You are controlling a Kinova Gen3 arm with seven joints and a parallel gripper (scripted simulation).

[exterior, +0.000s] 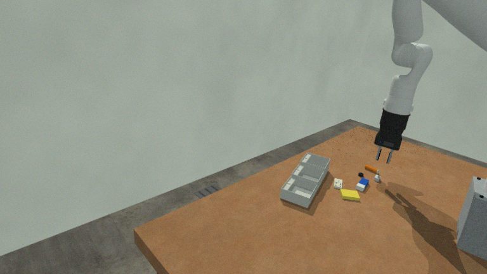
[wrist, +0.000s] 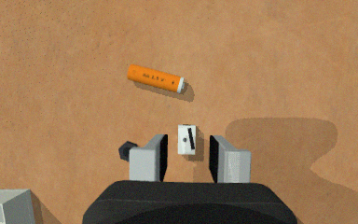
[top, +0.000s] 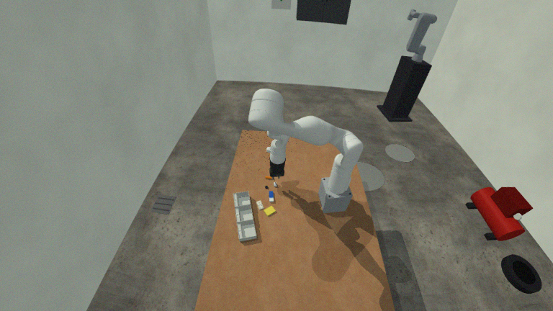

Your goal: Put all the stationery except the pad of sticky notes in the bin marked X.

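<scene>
Right now the white sharpener is 8 cm below my hand. Round my hand: orange marker: 8 cm below, 5 cm to the right, 3 cm ahead; black nut: 9 cm below, 5 cm ahead, 2 cm to the left; eraser: 9 cm to the left, 8 cm below, 3 cm ahead.
</scene>
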